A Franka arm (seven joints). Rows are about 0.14 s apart.
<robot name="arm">
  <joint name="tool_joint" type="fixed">
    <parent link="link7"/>
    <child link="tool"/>
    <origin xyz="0 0 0.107" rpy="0 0 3.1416"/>
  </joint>
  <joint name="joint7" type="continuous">
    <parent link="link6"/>
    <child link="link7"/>
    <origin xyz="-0.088 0 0" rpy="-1.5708 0 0"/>
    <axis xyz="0 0 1"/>
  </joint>
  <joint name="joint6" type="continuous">
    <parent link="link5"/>
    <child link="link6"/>
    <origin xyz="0 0 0" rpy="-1.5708 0 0"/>
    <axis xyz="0 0 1"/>
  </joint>
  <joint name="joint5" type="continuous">
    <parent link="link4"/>
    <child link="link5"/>
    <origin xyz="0.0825 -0.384 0" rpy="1.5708 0 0"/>
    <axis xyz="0 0 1"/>
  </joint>
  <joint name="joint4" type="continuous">
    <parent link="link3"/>
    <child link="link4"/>
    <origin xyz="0.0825 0 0" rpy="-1.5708 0 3.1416"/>
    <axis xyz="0 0 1"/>
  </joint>
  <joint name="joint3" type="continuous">
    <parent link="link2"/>
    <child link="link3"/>
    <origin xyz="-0.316 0 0" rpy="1.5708 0 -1.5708"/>
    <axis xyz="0 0 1"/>
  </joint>
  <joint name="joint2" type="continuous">
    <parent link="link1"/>
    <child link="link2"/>
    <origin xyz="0 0 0" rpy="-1.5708 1.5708 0"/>
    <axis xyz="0 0 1"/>
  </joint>
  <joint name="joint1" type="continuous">
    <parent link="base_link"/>
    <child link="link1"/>
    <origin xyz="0 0 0.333" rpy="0 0 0"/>
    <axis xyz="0 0 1"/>
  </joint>
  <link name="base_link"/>
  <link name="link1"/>
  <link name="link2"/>
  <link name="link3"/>
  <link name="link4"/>
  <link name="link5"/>
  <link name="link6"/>
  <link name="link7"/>
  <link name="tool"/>
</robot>
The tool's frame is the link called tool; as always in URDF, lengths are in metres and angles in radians. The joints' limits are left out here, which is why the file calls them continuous.
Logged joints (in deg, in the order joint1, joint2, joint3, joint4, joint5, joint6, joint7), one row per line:
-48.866, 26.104, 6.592, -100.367, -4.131, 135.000, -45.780
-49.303, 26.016, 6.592, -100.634, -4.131, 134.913, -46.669
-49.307, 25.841, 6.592, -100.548, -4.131, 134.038, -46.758
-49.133, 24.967, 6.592, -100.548, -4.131, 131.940, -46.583
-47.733, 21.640, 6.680, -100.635, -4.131, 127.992, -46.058
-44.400, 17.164, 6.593, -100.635, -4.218, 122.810, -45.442
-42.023, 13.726, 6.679, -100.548, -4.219, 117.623, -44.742
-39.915, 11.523, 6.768, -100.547, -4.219, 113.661, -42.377
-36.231, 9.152, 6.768, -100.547, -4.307, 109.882, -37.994
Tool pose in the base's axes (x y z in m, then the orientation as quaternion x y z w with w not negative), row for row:
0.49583, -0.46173, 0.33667, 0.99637, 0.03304, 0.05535, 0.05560
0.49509, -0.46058, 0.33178, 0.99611, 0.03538, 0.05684, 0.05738
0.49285, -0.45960, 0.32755, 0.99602, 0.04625, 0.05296, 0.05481
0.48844, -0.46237, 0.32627, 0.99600, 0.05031, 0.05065, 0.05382
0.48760, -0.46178, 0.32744, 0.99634, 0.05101, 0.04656, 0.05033
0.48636, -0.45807, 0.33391, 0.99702, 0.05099, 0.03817, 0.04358
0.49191, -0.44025, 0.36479, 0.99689, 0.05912, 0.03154, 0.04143
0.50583, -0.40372, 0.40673, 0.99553, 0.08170, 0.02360, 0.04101
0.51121, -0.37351, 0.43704, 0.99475, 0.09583, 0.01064, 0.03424
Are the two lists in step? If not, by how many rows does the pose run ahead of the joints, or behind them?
The pose runs 2 rows behind the joints: the pose in row i belongs to the joints in row i - 2.
